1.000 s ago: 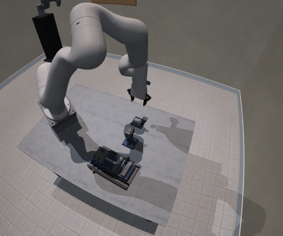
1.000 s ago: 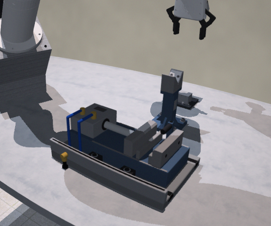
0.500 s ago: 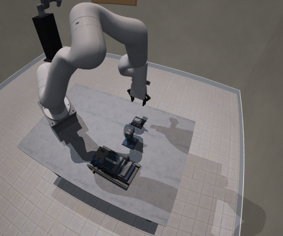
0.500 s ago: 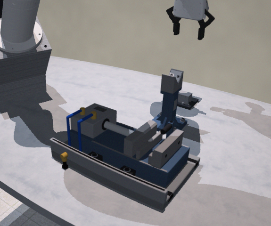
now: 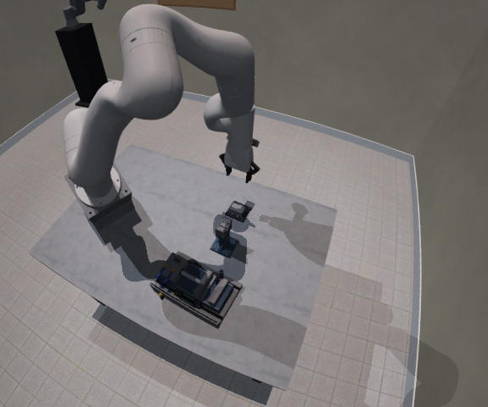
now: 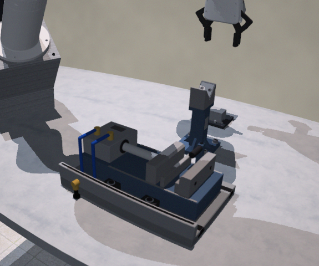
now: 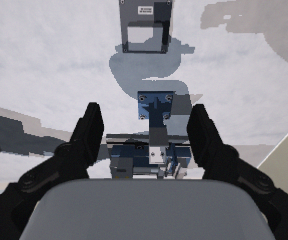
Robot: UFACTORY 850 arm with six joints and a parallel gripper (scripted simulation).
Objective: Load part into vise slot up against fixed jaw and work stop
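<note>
Right now the part is 23 cm below my hand. From my hand the other things lie so: black work stop: 36 cm to the right, 16 cm below, 6 cm ahead; dark infeed plate: 24 cm below, 1 cm to the left; blue post: 19 cm below, 18 cm to the right, 1 cm ahead.
</note>
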